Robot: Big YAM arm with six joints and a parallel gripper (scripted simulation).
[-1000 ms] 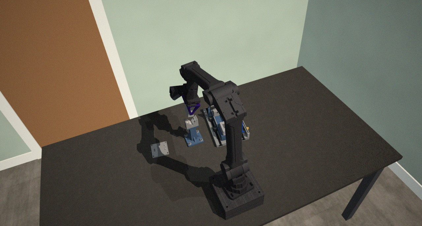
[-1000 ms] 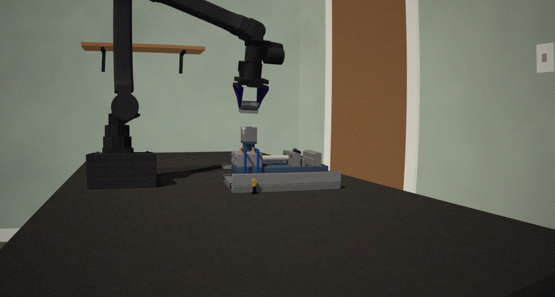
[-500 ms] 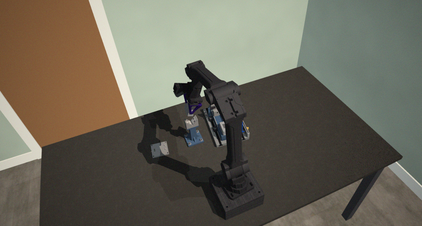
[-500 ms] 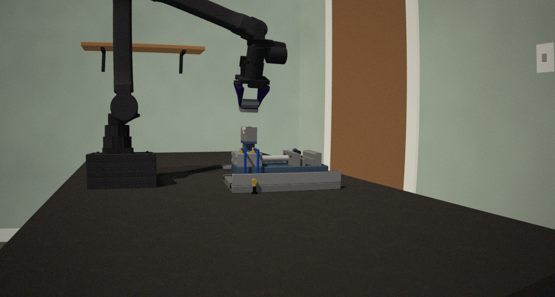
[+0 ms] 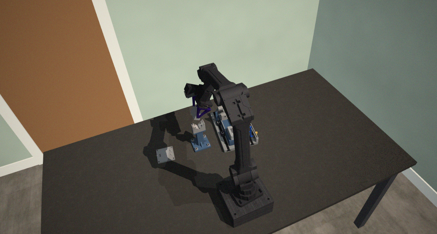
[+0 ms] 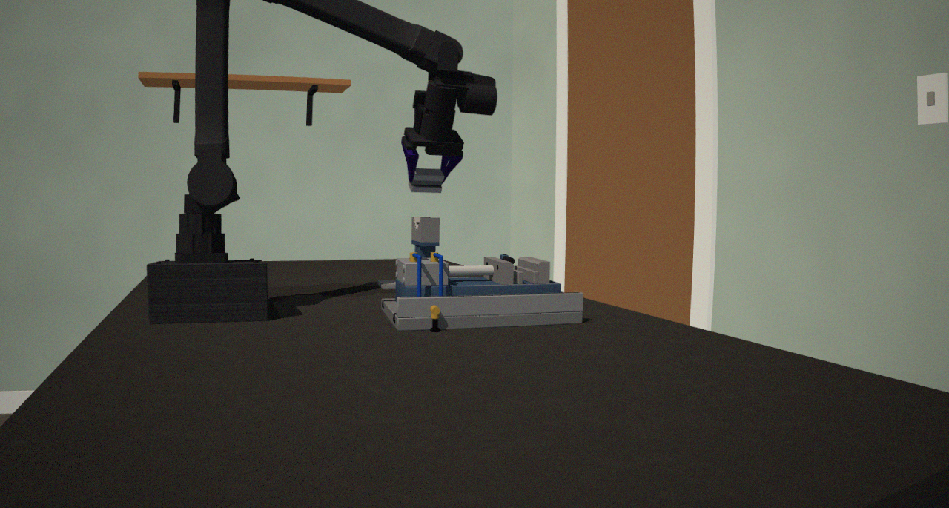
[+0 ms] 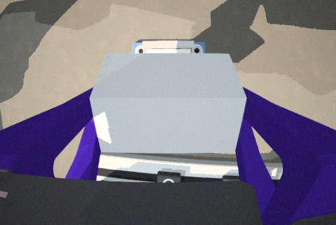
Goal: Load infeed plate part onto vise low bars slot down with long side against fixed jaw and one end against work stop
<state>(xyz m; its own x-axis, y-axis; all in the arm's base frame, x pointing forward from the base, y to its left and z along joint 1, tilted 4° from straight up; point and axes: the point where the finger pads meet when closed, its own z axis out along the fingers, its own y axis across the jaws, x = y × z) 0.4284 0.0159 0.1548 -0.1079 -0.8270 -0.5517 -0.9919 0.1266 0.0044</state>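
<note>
The part is 10 mm below my hand. Also, from my hand: grey infeed plate: 230 mm below, 200 mm to the left, 20 mm ahead.
</note>
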